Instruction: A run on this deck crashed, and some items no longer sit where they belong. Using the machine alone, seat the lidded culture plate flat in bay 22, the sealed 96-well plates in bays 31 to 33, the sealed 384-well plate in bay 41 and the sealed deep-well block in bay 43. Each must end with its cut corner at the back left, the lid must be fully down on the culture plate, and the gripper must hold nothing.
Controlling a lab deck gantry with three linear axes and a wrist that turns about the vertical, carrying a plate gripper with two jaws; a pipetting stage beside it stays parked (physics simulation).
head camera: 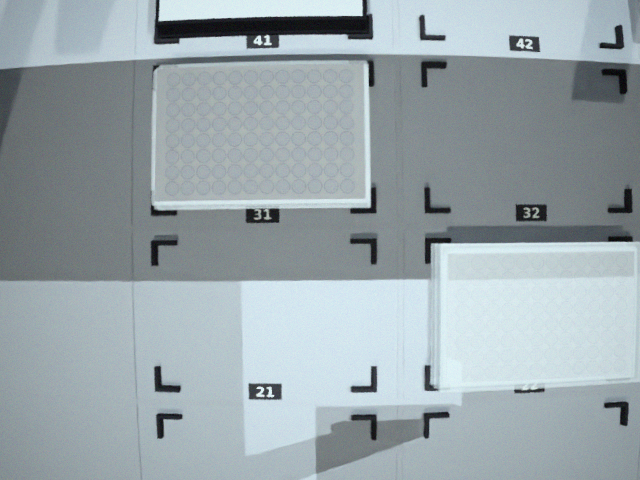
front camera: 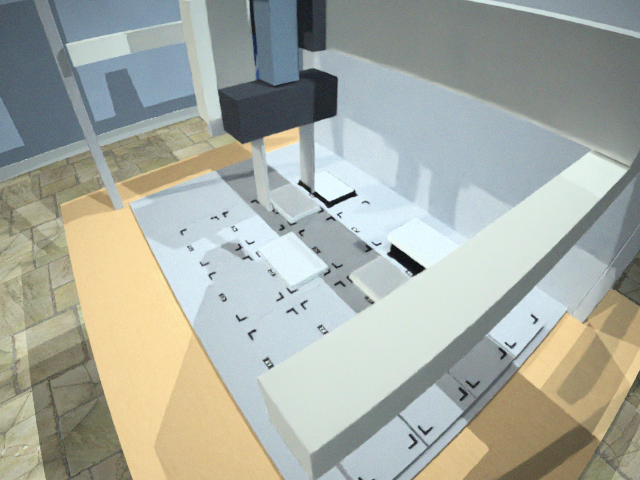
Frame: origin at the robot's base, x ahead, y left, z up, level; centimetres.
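Seen in the pictures: gripper, fingertip midpoint: [front camera: 286, 196]; robot's base, origin of the base link: [front camera: 181, 232].
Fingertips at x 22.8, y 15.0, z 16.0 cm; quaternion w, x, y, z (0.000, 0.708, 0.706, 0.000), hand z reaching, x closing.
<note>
Pixels of each thing's top centre, then the offset from my fingertips to it.
- culture plate, middle of its top: [head camera: 547, 316] [front camera: 291, 256] dx +0.1, dy +0.0, dz -14.4 cm
- sealed 96-well plate, middle of its top: [head camera: 258, 131] [front camera: 291, 199] dx -16.4, dy +10.7, dz -14.6 cm
- pale plate, middle of its top: [front camera: 389, 283] dx +16.4, dy +10.7, dz -14.6 cm
- black-based plate, middle of its top: [front camera: 326, 184] dx -16.4, dy +21.4, dz -14.6 cm
- deep-well block, middle of its top: [front camera: 426, 241] dx +15.5, dy +20.9, dz -10.3 cm
My gripper [front camera: 288, 200] is raised, open, with no item between its jaws; it does not show in the head view. The culture plate [front camera: 292, 258] [head camera: 535, 315] lies at bay 22 with its clear lid over it; the lid looks level, but I cannot tell if it is fully down. A sealed 96-well plate [front camera: 293, 203] [head camera: 261, 136] sits in bay 31, cut corner at back left. Another pale plate [front camera: 379, 277] is at bay 33, partly hidden. A black-based plate [front camera: 334, 187] [head camera: 261, 9] is at bay 41. The deep-well block [front camera: 421, 240] is at bay 43. A third 96-well plate does not show.
A thick pale beam [front camera: 413, 330] crosses the front view and hides part of the deck. The back wall [front camera: 392, 113] rises behind row 4. A thin upright post [front camera: 85, 113] stands at the far left. Corner marks and number labels outline the bays.
</note>
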